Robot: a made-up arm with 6 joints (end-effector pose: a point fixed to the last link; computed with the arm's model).
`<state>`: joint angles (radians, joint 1 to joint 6).
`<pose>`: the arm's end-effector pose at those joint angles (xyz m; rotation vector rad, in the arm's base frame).
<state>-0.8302 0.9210 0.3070 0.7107 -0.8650 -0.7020</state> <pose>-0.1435 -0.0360 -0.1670 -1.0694 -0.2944 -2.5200</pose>
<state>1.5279 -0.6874 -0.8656 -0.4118 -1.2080 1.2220</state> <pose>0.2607 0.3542 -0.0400 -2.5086 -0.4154 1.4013</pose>
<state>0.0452 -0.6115 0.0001 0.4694 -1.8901 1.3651</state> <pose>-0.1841 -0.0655 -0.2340 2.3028 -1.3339 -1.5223</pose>
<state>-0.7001 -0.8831 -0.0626 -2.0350 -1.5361 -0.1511</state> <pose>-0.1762 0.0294 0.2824 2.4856 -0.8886 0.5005</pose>
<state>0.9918 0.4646 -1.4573 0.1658 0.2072 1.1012</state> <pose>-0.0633 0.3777 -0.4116 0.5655 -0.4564 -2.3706</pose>
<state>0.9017 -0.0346 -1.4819 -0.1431 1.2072 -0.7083</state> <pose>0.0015 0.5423 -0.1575 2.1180 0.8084 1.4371</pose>
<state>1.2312 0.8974 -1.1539 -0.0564 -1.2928 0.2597</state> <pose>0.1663 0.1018 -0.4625 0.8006 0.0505 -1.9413</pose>
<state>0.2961 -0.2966 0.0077 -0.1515 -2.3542 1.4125</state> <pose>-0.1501 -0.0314 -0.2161 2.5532 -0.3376 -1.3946</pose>
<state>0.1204 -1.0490 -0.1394 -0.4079 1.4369 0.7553</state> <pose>-0.1127 0.1683 -0.0840 2.8528 0.4657 0.5770</pose>
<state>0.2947 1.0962 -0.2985 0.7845 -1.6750 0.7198</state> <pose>0.0781 0.1137 -0.3195 1.8403 0.5044 -1.2731</pose>
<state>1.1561 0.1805 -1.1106 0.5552 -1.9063 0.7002</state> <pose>0.3231 0.4625 -0.2471 2.7931 1.0077 -0.9478</pose>
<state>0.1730 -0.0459 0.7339 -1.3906 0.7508 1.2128</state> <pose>-0.1975 0.1721 0.3288 -2.4091 -1.5423 -0.3154</pose>
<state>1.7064 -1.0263 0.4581 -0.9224 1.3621 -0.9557</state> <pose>-0.1979 0.1552 0.0582 2.1169 -0.0671 -0.2964</pose>
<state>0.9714 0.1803 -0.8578 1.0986 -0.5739 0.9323</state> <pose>0.2434 0.3219 -0.2652 -1.8899 -0.0258 1.7194</pose>
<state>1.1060 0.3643 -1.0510 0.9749 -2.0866 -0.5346</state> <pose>0.3404 0.4288 -0.2267 1.8023 1.0510 -1.4258</pose>
